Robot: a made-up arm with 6 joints. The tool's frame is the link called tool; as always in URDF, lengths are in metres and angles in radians.
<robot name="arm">
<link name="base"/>
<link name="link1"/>
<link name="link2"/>
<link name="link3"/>
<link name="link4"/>
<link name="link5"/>
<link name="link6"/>
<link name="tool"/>
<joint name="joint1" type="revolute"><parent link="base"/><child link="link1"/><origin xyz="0 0 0.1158" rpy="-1.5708 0 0"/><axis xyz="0 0 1"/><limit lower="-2.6" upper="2.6"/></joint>
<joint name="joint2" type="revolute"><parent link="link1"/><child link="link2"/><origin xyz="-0.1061 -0.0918 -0.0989" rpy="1.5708 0 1.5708"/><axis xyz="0 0 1"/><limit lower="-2.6" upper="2.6"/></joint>
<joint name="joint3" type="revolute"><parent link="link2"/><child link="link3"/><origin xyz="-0.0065 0.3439 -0.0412" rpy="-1.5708 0 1.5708"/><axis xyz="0 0 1"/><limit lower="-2.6" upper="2.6"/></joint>
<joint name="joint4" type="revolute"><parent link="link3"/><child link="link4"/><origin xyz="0.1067 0.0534 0.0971" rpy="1.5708 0 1.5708"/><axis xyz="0 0 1"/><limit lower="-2.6" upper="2.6"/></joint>
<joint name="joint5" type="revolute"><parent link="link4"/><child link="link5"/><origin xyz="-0.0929 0.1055 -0.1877" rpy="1.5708 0 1.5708"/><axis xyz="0 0 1"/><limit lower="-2.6" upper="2.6"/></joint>
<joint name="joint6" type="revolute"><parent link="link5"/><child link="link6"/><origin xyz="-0.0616 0.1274 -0.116" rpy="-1.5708 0 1.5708"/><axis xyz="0 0 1"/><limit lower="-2.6" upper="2.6"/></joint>
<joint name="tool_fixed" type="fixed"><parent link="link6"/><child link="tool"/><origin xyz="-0.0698 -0.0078 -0.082" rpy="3.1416 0 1.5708"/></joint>
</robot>
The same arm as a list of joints. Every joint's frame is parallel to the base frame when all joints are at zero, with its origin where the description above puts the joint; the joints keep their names.
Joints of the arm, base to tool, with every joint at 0 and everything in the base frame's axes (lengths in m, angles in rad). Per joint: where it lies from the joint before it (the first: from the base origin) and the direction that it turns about. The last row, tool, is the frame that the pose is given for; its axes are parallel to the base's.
joint1: origin 0.0000 0.0000 0.1158 axis +y
joint2: origin -0.1061 -0.0989 0.0918 axis +x
joint3: origin -0.0412 0.3439 0.0065 axis +z
joint4: origin -0.0534 0.1067 0.0971 axis +y
joint5: origin 0.0929 -0.1877 0.1055 axis -x
joint6: origin 0.1160 0.1274 -0.0616 axis -z
tool: origin -0.0078 -0.0698 0.0820
Joint limits (rad, base to tool): -2.6000..2.6000 -2.6000..2.6000 -2.6000..2.6000 -2.6000..2.6000 -2.6000..2.6000 -2.6000..2.6000

